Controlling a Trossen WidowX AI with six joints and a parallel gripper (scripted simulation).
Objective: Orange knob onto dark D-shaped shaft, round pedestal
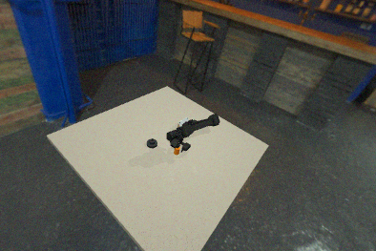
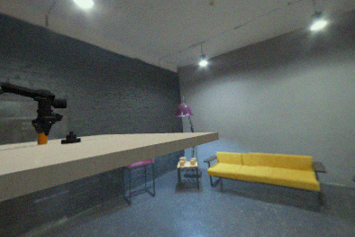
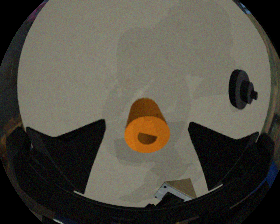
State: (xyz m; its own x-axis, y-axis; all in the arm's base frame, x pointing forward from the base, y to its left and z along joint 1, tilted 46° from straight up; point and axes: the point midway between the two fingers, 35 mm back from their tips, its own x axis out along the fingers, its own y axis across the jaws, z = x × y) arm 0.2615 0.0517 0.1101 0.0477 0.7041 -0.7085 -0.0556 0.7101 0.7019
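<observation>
The orange knob is 10 mm below my gripper tip. The rest, counted from my gripper tip: round pedestal: 190 mm to the right, 70 mm ahead, 10 mm below.
</observation>
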